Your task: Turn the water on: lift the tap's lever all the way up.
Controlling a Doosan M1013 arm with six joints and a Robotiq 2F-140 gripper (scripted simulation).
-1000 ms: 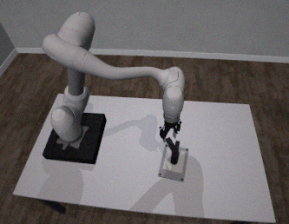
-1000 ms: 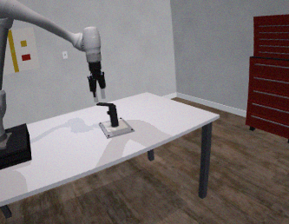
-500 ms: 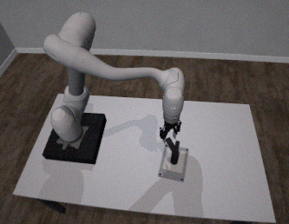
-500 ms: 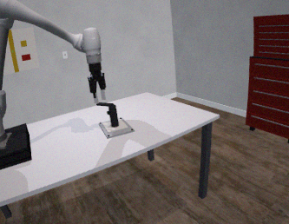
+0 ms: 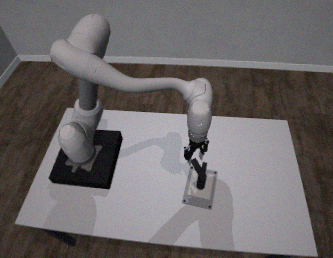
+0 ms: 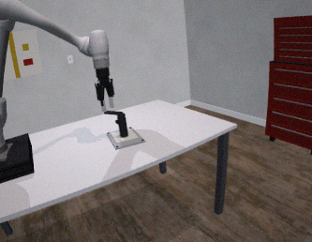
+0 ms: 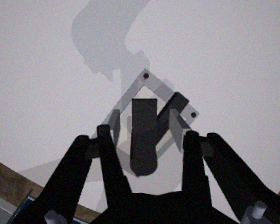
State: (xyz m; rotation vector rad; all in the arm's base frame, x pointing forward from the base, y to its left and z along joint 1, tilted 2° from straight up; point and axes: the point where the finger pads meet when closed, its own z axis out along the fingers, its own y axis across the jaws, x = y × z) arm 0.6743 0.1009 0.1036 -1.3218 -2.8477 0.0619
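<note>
The lever lies 50 mm below my hand, 30 mm to the right of it and 20 mm ahead of it. Round my hand: tap 100 mm below, 50 mm to the right, 40 mm ahead.
</note>
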